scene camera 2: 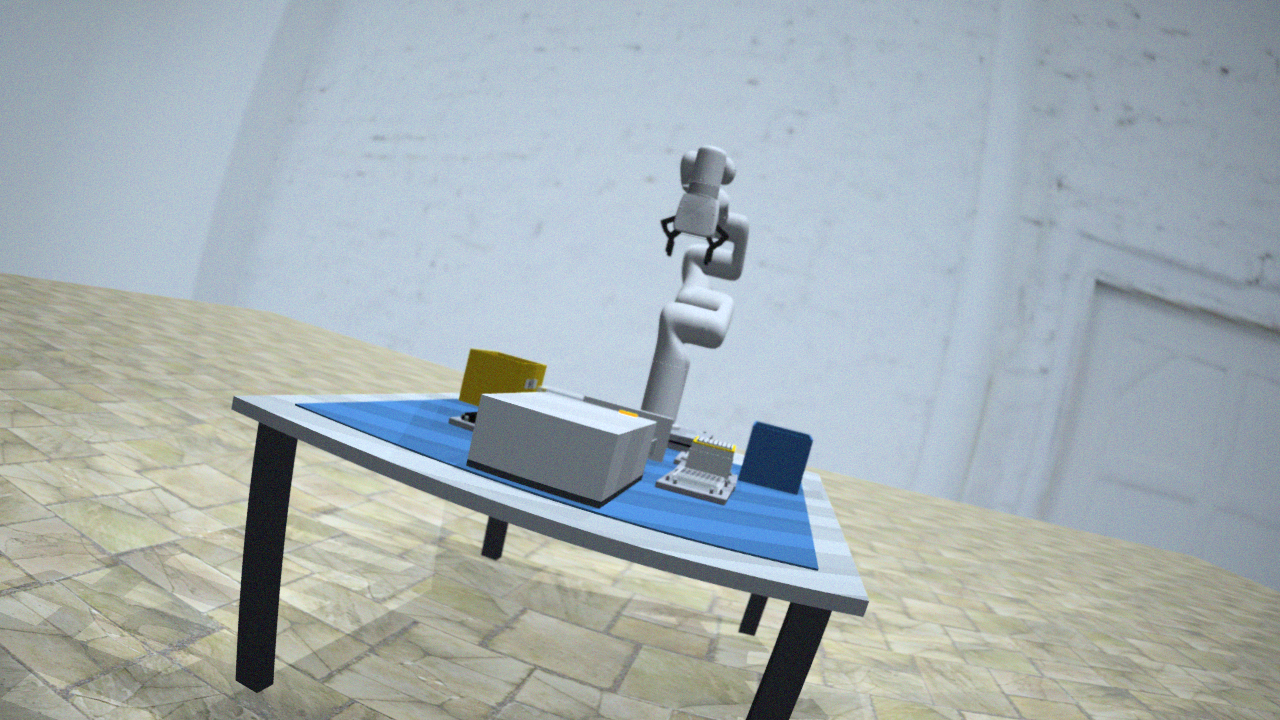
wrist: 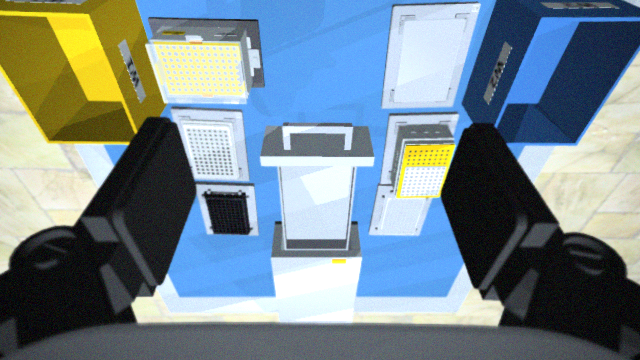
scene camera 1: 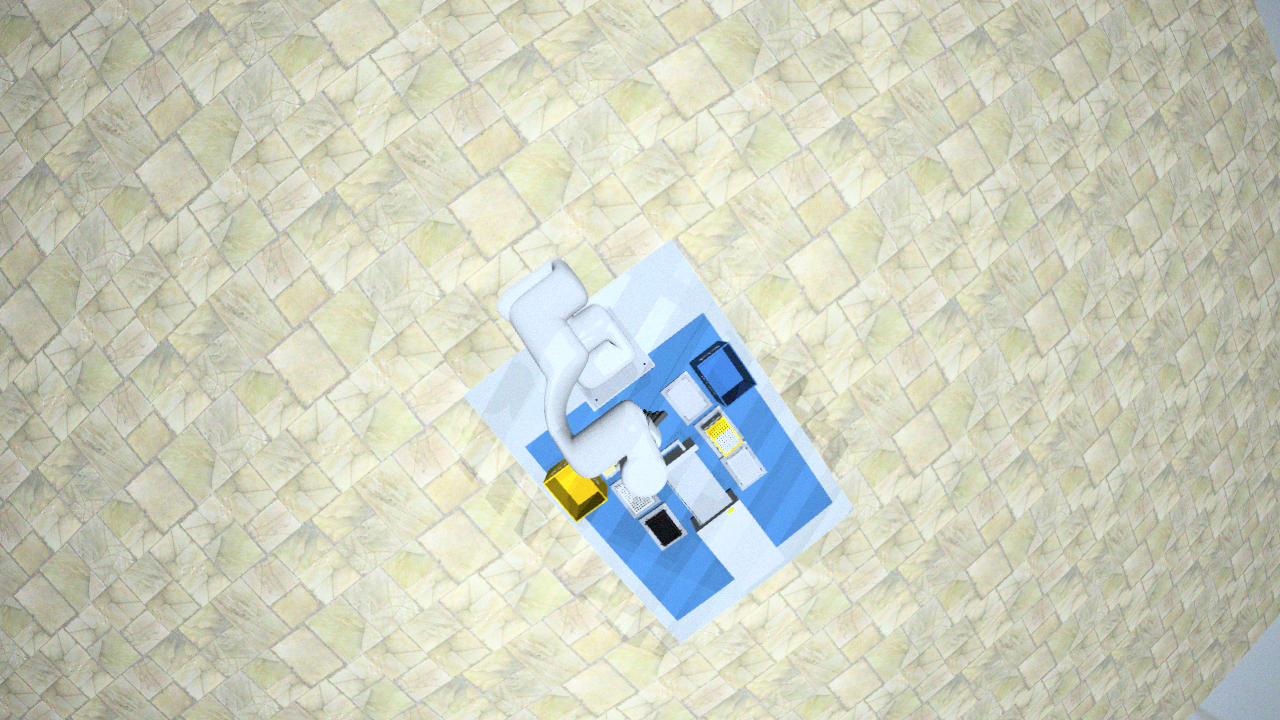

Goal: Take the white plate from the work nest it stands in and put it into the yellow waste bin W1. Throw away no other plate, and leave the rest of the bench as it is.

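Places are measured from the arm's base along level axes (x ahead, y left, z up), in centimetres.
Where they show: gripper, fingertip midpoint: (scene camera 2: 687,260) (wrist: 320,157).
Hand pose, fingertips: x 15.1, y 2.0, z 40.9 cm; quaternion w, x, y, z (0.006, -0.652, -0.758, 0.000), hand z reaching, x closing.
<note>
Each offset is from my fingertips to the top centre of the thing. "pt": to the spot under its first point.
The white plate @[dy -13.7, dx +35.4, dz -41.9 cm] (wrist: 211,150) (scene camera 1: 634,497), with a grid of dark wells, sits in a pale work nest @[pt dy -8.3, dx +33.7, dz -43.4 cm] (wrist: 242,145) left of the middle; the arm partly covers it in scene camera 1. The yellow waste bin W1 @[dy -29.1, dx +19.7, dz -32.6 cm] (wrist: 114,37) (scene camera 1: 581,503) (scene camera 2: 496,380) stands beside it at the far left of the wrist view, open at the top. My gripper (wrist: 320,157) (scene camera 2: 689,257) is open and empty, high above the bench. In the wrist view the plate shows just right of the left finger. The plate is hidden in scene camera 2.
A black plate @[dy -10.9, dx +52.7, dz -41.9 cm] (wrist: 227,212) (scene camera 1: 663,528) sits in the neighbouring nest. A yellow tip box @[dy -13.6, dx +17.6, dz -36.8 cm] (wrist: 200,67) stands behind the white plate. A device (wrist: 317,285) (scene camera 2: 554,447) with a tray stands in the middle. A yellow-and-white rack @[dy +24.3, dx +29.9, dz -36.9 cm] (wrist: 425,172) and blue bin @[dy +34.0, dx +9.5, dz -32.6 cm] (wrist: 505,25) (scene camera 2: 776,456) are on the right.
</note>
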